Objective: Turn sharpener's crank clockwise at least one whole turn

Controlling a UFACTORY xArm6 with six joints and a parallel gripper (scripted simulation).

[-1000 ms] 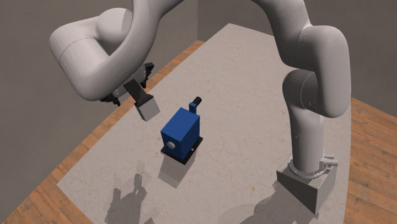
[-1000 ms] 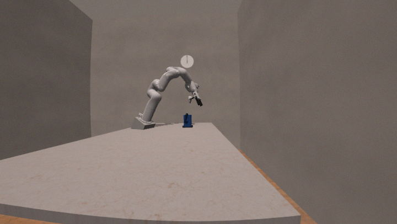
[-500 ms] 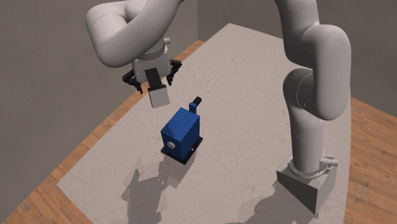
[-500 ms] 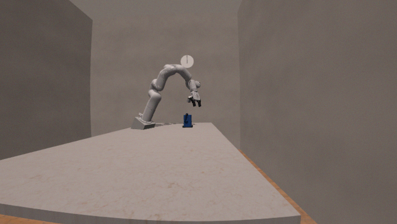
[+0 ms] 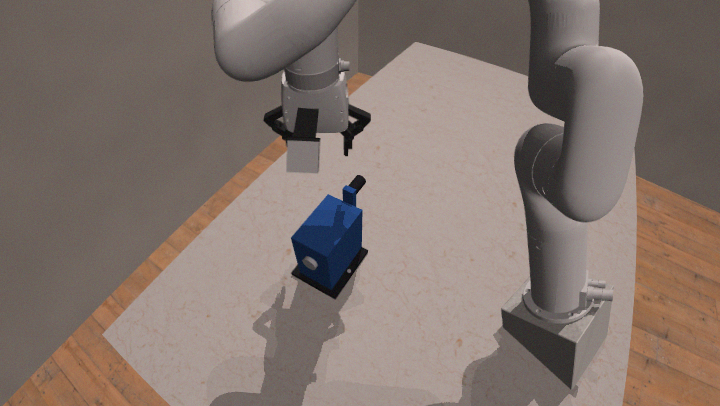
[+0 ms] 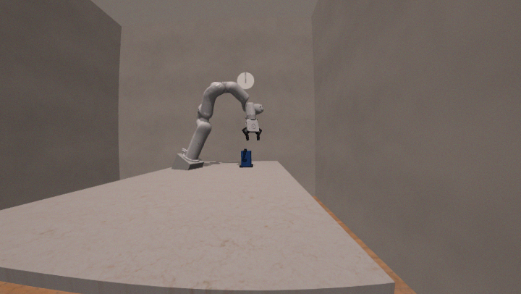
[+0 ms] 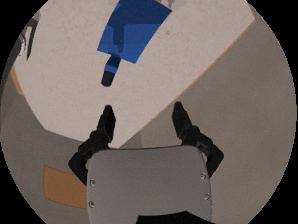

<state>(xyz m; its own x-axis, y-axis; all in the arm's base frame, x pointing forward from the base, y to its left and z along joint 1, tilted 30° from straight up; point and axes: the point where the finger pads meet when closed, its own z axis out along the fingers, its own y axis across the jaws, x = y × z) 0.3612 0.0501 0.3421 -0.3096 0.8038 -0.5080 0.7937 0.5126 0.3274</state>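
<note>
My gripper is now 90 mm above the black knob, 60 mm past it and 20 mm to the left of it.
</note>
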